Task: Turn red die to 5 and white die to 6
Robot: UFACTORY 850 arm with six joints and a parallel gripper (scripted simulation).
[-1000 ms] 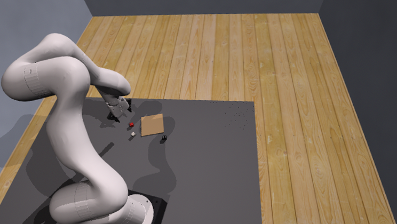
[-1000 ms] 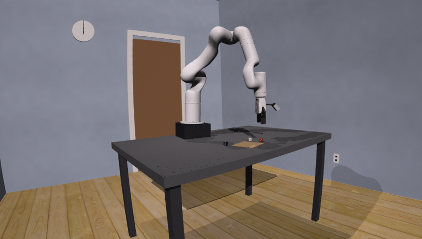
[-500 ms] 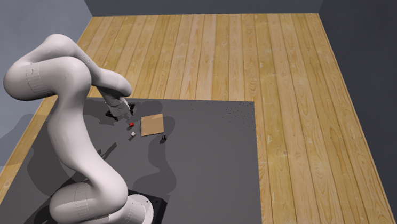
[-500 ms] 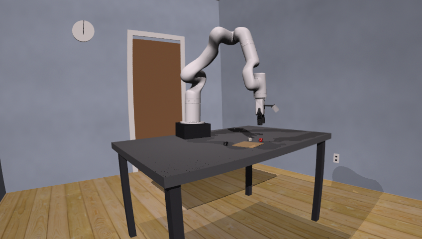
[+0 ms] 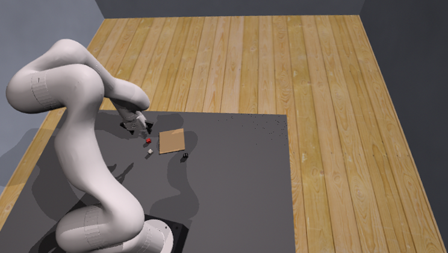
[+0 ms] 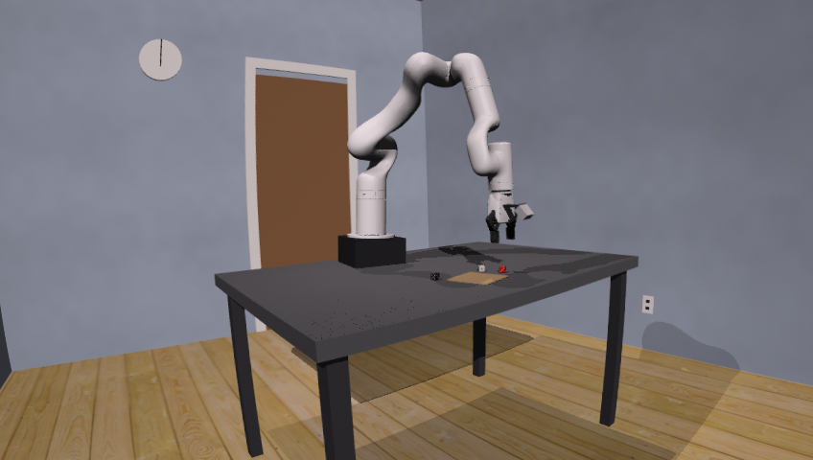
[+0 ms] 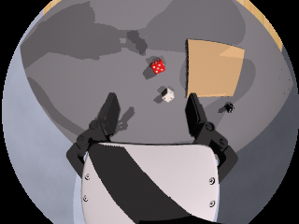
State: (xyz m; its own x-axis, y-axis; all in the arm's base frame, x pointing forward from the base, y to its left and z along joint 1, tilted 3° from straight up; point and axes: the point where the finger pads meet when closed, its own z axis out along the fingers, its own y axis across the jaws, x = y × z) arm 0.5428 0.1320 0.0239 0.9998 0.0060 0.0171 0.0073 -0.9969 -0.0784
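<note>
The red die lies 10 cm below my hand. Also, from my hand: tan mat: 14 cm to the right, 11 cm below; then white die: 10 cm below, 7 cm behind, 3 cm to the right; then black die: 23 cm to the right, 10 cm below, 10 cm behind.
</note>
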